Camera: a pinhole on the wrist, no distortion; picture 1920 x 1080 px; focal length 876.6 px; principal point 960.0 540.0 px. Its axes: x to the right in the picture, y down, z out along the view. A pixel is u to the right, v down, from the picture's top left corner.
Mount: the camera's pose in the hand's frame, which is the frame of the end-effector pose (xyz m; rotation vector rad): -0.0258 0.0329 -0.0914 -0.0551 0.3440 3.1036
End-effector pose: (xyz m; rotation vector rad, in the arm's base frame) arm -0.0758 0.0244 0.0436 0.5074 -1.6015 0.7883
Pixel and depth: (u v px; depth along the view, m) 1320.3 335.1 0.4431
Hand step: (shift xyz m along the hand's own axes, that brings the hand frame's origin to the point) -0.2201 0.2337 0.3113
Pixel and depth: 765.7 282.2 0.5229
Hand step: 0.0762 0.2959 0.3892
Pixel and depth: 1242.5 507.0 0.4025
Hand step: -0.1684 0.1378 0.2930
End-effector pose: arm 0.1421 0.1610 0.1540 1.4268 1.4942 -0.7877
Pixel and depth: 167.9 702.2 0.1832
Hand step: 0.1328 0.0376 0.1008
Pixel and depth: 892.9 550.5 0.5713
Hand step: -0.0011 0.1508 0.4688
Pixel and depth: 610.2 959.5 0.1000
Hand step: 0.0097 0.0076 0.0181
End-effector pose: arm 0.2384 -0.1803 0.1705 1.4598 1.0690 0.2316
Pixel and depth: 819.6 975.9 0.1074
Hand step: -0.0133 0.0041 0.0256
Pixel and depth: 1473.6 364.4 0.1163
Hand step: -0.0972 0.0821 0.0144
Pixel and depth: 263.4 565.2 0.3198
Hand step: 0.2174 0.0904 0.2319
